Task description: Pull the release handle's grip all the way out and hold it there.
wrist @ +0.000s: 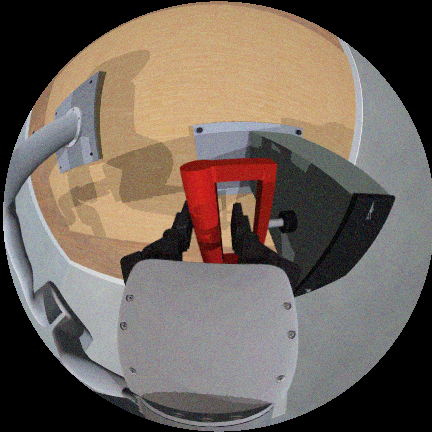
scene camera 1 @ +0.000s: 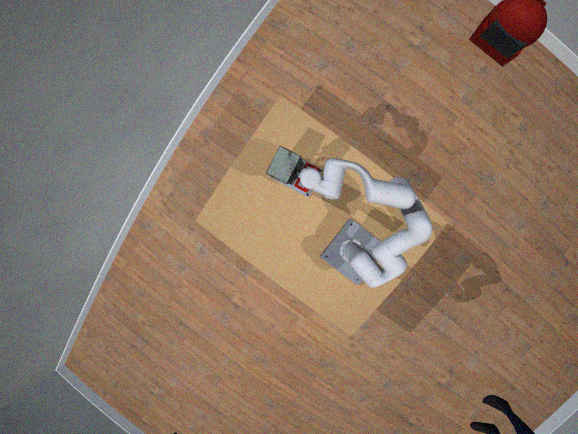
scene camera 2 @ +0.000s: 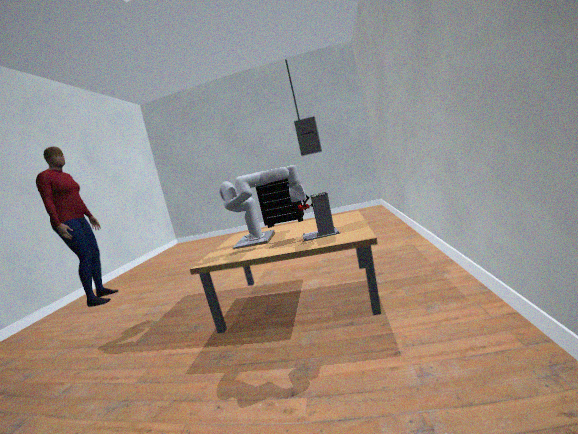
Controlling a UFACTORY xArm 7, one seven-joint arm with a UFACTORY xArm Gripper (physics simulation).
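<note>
The release handle is a red rectangular frame with a thick round grip bar (wrist: 201,200). The handle also shows as a small red part in scene camera 2 (scene camera 2: 303,206) and partly under the arm's wrist in scene camera 1 (scene camera 1: 301,186). A short metal rod (wrist: 275,223) runs from the frame into a black collar on the dark grey housing (wrist: 320,195) (scene camera 1: 284,165) (scene camera 2: 323,215). My gripper (wrist: 211,212) is partly open around the grip bar. One finger stands close outside the bar, the other inside the frame's opening, with a gap to the bar. The bar's lower end is hidden behind the gripper body.
The housing stands on a light grey foot plate (wrist: 215,142) on the wooden table (scene camera 1: 240,215) (scene camera 2: 350,225). The arm's base plate (wrist: 92,125) (scene camera 1: 332,250) is also on the table. A black cabinet (scene camera 2: 280,197) stands behind, and a person (scene camera 2: 65,200) stands off to the left.
</note>
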